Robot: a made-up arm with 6 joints.
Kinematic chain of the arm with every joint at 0, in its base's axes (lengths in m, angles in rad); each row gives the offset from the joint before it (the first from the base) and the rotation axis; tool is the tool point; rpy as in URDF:
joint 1: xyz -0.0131 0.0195 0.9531 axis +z
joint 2: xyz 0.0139 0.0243 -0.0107 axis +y
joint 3: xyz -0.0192 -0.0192 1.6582 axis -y
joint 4: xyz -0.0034 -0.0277 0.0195 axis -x
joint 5: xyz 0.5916 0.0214 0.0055 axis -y
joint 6: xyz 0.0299 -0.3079 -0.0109 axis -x
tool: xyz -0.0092 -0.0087 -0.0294 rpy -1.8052 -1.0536 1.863
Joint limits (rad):
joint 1: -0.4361..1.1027
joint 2: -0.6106..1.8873
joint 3: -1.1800..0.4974
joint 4: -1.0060..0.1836
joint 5: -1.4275..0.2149
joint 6: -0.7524..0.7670
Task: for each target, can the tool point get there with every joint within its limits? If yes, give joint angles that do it. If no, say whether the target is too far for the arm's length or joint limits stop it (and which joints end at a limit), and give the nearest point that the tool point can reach.
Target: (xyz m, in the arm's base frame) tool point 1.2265 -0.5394 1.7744
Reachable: yes | joints -0.1767 0.6415 -0.3868 0.0919 -0.1354 0.5008
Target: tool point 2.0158 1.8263 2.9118
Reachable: no: too far | nearest point 1.2593 1.1526 2.1737 | short by 1.253 m
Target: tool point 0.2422 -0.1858 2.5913
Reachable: yes | joints 0.9271 -0.3755 -0.1766 0.0035 0.0781 0.3509
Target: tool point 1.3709 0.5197 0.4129
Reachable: yes | joints 0.5729 1.5781 -0.3790 -0.0144 -0.5994 0.4814
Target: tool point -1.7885 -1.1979 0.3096
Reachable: no: joint limits stop it (at a limit: joint 2, joint 3, joint 4, joint 6) | nearest point -0.5359 -0.3390 1.7655 | short by 2.104 m
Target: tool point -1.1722 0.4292 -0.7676
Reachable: no: joint limits stop it (at a limit: joint 1, joint 2, joint 4, joint 5) | nearest point 0.5936 0.8924 0.0691 | short by 2.008 m
